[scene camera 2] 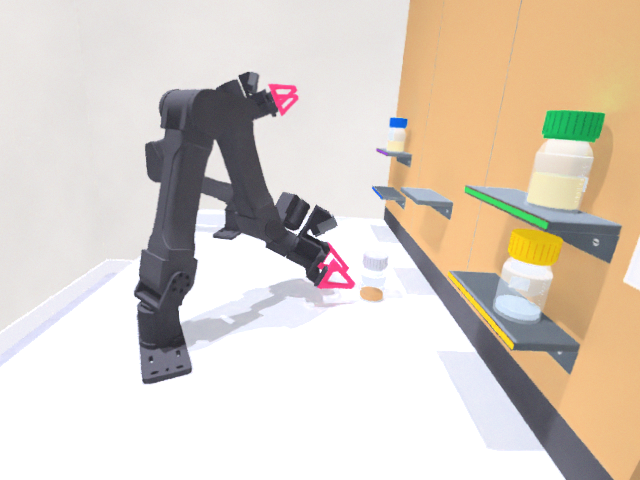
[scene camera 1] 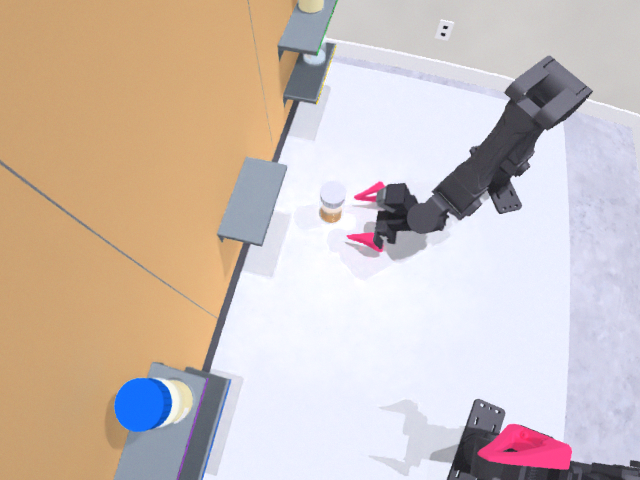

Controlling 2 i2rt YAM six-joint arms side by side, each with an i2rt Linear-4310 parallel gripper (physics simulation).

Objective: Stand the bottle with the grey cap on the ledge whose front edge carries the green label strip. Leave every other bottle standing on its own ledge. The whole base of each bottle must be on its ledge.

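Frame: origin at the left arm's base, x ahead, y left, z up, level; metres.
Seen in the pictures: left gripper, fingertip midpoint: (scene camera 2: 297, 92); right gripper, fingertip midpoint: (scene camera 2: 350, 277) (scene camera 1: 351, 217); left arm's base, origin of the base link: (scene camera 2: 234, 230) (scene camera 1: 474, 450); right arm's base, origin of the base link: (scene camera 2: 161, 342) (scene camera 1: 494, 178).
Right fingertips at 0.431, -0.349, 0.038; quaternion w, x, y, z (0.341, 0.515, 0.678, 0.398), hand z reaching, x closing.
Pixels of each thing's top centre, then the offset from my right fingertips to it, as dx, dy, dz.
- grey-capped bottle, middle of its top: (scene camera 1: 333, 192) (scene camera 2: 376, 254) +0.051, -0.006, +0.067
- green-strip ledge, middle of its top: (scene camera 2: 528, 200) (scene camera 1: 310, 16) +0.227, -0.267, +0.257
- green-capped bottle, middle of its top: (scene camera 2: 575, 112) +0.240, -0.299, +0.362
- yellow-capped bottle, middle of its top: (scene camera 2: 537, 235) (scene camera 1: 314, 21) +0.234, -0.300, +0.222
- yellow-strip ledge, middle of its top: (scene camera 2: 503, 300) (scene camera 1: 310, 67) +0.227, -0.267, +0.117
- blue-capped bottle, middle of its top: (scene camera 1: 138, 404) (scene camera 2: 398, 118) +0.077, +0.456, +0.362
- purple-strip ledge, middle of its top: (scene camera 1: 154, 445) (scene camera 2: 393, 150) +0.073, +0.517, +0.257
- blue-strip ledge, middle of its top: (scene camera 1: 189, 432) (scene camera 2: 388, 191) +0.073, +0.517, +0.117
- empty grey ledge, middle of its top: (scene camera 1: 253, 197) (scene camera 2: 424, 193) +0.150, +0.125, +0.187
The grey-capped bottle (scene camera 1: 332, 198) (scene camera 2: 373, 273) stands upright on the white surface, with brown contents at its bottom. My right gripper (scene camera 1: 351, 217) (scene camera 2: 350, 277) is open and low, its fingertips pointing toward this bottle; the bottle is just beyond the tips, not between them. My left gripper (scene camera 2: 290, 98) is open and empty, raised high; in scene camera 1 part of it shows at the bottom right. The green-strip ledge (scene camera 1: 305, 31) (scene camera 2: 578, 219) holds a green-capped bottle (scene camera 1: 310, 5) (scene camera 2: 562, 170) toward its wall side, leaving bare ledge beside it.
A yellow-capped bottle (scene camera 1: 314, 55) (scene camera 2: 523, 281) stands on the yellow-strip ledge (scene camera 1: 305, 82) (scene camera 2: 555, 330) below. A blue-capped bottle (scene camera 1: 143, 404) (scene camera 2: 396, 135) stands on the purple-strip ledge (scene camera 1: 149, 449), above the blue-strip ledge (scene camera 2: 387, 192). An empty grey ledge (scene camera 1: 253, 201) (scene camera 2: 426, 196) juts from the wall between them.
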